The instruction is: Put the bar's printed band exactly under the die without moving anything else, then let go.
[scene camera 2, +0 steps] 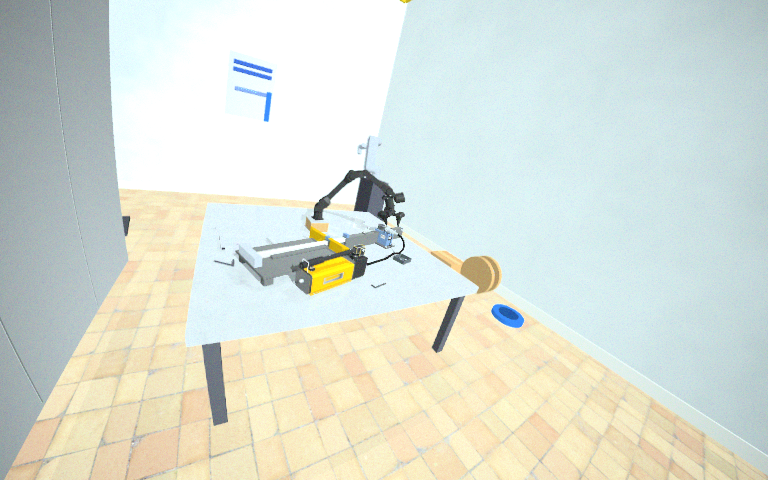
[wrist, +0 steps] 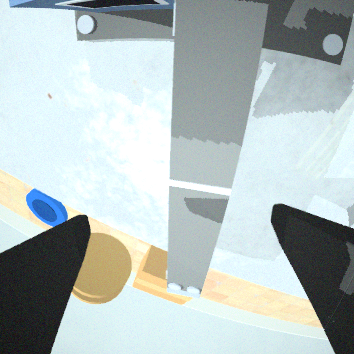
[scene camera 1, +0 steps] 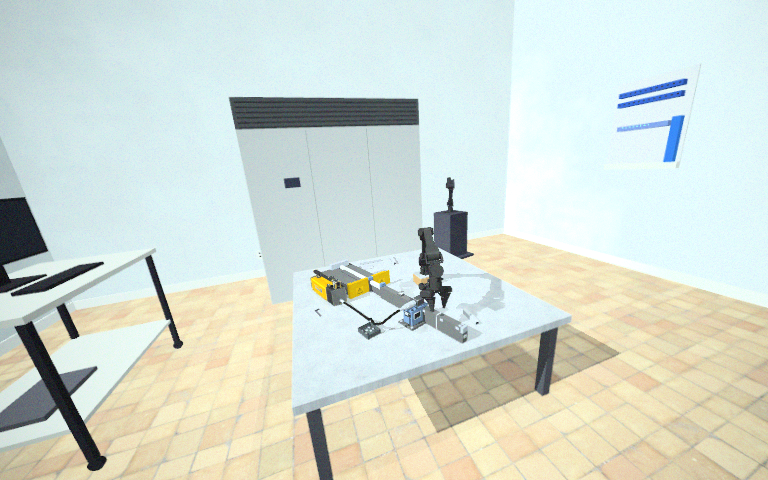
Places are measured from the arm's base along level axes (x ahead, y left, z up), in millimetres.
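Pixels of known places: gripper, fingertip midpoint: [scene camera 2: 392, 226] [wrist: 180, 219] [scene camera 1: 438, 309]; arm's base, origin of the base link: [scene camera 2: 317, 218] [scene camera 1: 426, 273].
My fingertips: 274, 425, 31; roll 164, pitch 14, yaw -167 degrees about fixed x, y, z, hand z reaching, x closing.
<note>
Ahead of a thing's pixels: the offset from my fingertips to its top centre, as dx, dy, dz. "spot": to the spot under its first point. Level surfaces: height alone.
A long grey bar [scene camera 1: 450, 326] [scene camera 2: 360, 238] [wrist: 215, 90] runs past the blue press @[spot: +77, -84, -37] [scene camera 1: 414, 314] [scene camera 2: 384, 237] [wrist: 100, 5]. A thin white line @[spot: -6, -3, -23] [wrist: 200, 187] crosses its top, beyond the press's base plate in the wrist view; I cannot tell if it is the printed band. The die cannot be made out at the press, and it does not show in the wrist view. My gripper [scene camera 1: 438, 307] [scene camera 2: 391, 223] [wrist: 180, 219] is open and empty, pointing down close over the bar beside the press. In the wrist view its fingers stand apart, one on each side of the bar.
A yellow machine [scene camera 1: 357, 288] [scene camera 2: 331, 275] stands at the bar's far end. A small control box @[spot: +279, -190, -98] [scene camera 1: 368, 329] [scene camera 2: 402, 258] and a black hose @[spot: +260, -372, -89] [scene camera 1: 356, 310] lie beside the press. Hex keys @[+52, -1046, -68] [scene camera 2: 224, 262] @[+433, -495, -94] [scene camera 2: 378, 285] lie on the table @[dz -99] [scene camera 1: 339, 367] [scene camera 2: 237, 322].
</note>
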